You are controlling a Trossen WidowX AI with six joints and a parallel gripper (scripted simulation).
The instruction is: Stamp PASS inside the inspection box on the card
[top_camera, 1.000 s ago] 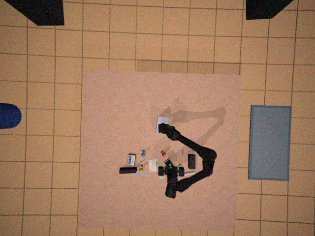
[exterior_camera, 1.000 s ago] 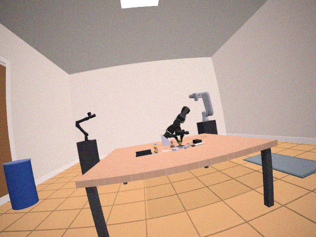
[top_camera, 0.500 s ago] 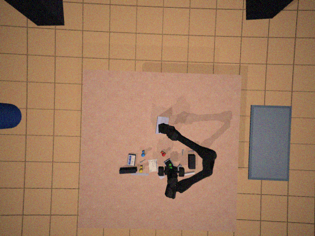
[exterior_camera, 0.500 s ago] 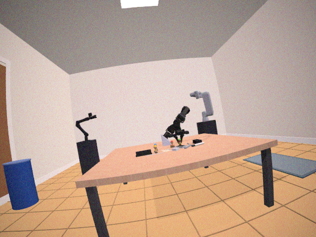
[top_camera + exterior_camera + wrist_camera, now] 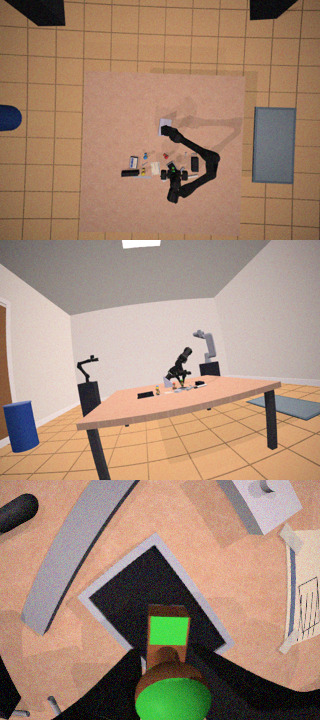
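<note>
The ink pad lies 40 mm below my gripper tip. The rest, counted from my gripper tip: grey box 80 mm ahead, 70 mm to the right, 30 mm below; red stamp 100 mm behind, 50 mm to the right, 30 mm below; grey bar 50 mm ahead, 50 mm to the left, 40 mm below.
</note>
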